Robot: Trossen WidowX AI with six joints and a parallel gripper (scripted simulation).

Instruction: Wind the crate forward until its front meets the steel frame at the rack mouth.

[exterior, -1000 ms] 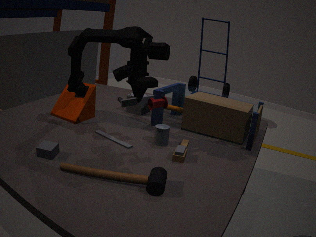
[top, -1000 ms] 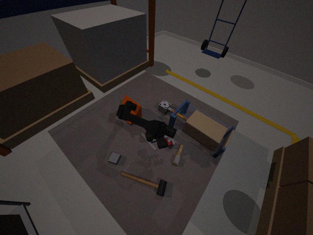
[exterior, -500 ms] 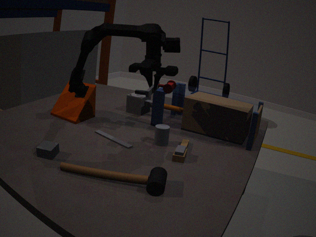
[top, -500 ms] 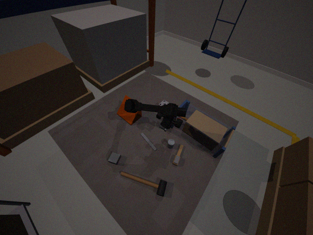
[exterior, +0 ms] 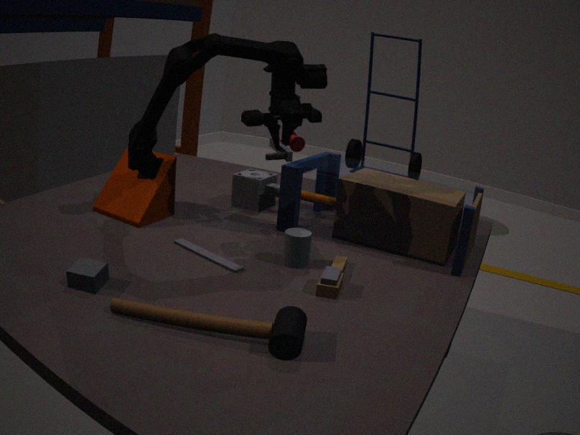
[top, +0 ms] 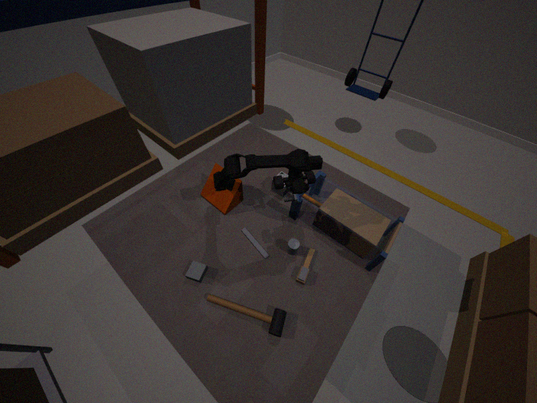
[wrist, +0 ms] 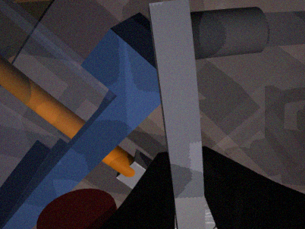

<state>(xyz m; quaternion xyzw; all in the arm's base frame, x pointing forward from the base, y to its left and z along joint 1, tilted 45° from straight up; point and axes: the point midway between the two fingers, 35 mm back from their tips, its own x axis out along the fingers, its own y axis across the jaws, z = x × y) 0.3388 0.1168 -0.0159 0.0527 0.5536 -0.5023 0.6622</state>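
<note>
The red knob lies 10 mm behind my gripper tip, 60 mm to the left of it and 10 mm above it. Also, from my gripper tip: flat grey bar (50 mm behind, 250 mm to the right, 190 mm below); grey winch (140 mm behind, 120 mm to the left, 160 mm below); small wooden tool (230 mm ahead, 220 mm to the right, 180 mm below).
</note>
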